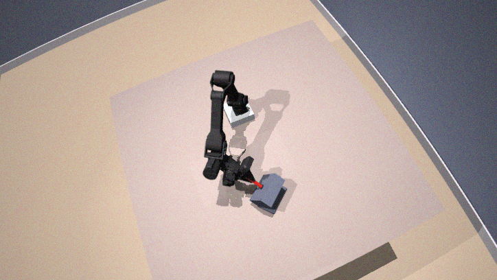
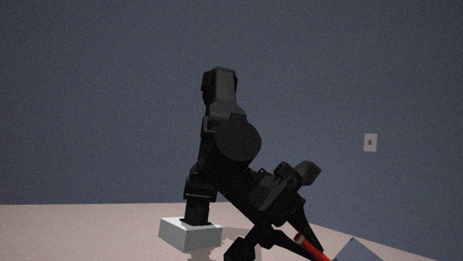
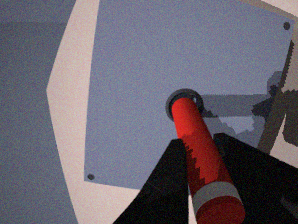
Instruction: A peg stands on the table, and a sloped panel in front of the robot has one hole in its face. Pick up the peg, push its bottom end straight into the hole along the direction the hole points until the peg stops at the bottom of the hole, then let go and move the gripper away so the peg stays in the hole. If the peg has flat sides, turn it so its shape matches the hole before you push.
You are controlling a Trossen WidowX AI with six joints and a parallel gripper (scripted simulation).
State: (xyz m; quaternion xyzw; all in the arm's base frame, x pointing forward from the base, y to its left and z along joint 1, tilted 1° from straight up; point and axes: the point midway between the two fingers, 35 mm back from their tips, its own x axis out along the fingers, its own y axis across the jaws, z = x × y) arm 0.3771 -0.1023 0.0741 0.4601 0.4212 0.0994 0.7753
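My gripper tip is now 40 mm short of the sloped panel, 40 mm to the right of it and 40 mm above it. Round my gripper tip: red round peg 10 mm behind, 10 mm to the right, 10 mm above.
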